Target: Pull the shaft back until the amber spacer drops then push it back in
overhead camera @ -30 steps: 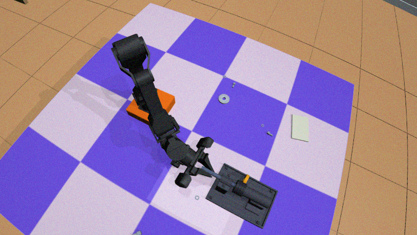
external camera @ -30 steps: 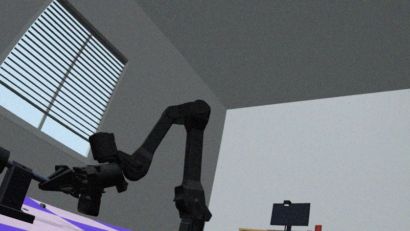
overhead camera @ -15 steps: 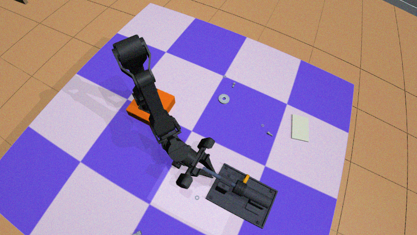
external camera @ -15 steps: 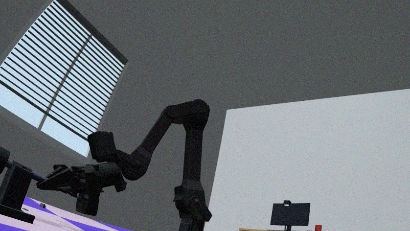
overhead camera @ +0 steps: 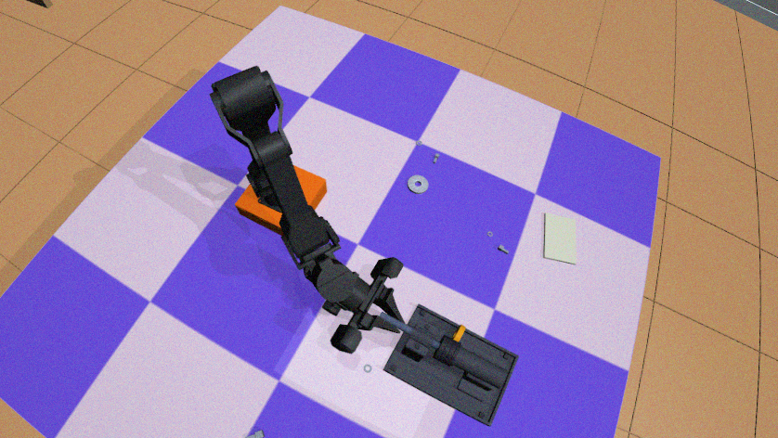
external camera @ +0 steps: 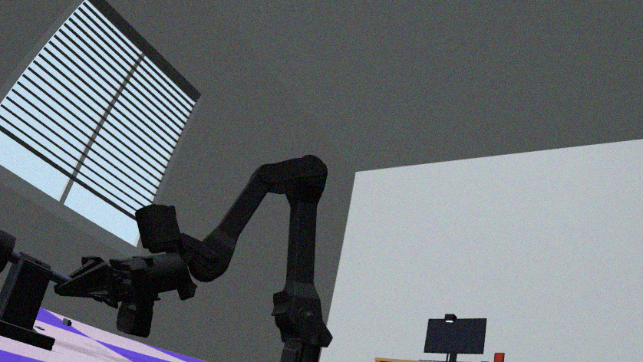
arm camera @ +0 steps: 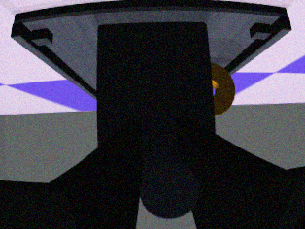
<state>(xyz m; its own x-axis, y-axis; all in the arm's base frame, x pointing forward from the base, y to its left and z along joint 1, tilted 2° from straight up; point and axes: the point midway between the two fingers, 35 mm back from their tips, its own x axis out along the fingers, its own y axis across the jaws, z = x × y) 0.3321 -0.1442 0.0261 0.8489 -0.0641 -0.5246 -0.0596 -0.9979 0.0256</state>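
Now: the amber spacer 110 mm ahead of my gripper tip, 40 mm to the left of it and 30 mm below it. The rest, counted from my gripper tip: pale card: 370 mm to the left, 260 mm ahead, 60 mm below; shaft: 40 mm ahead, 20 mm above.
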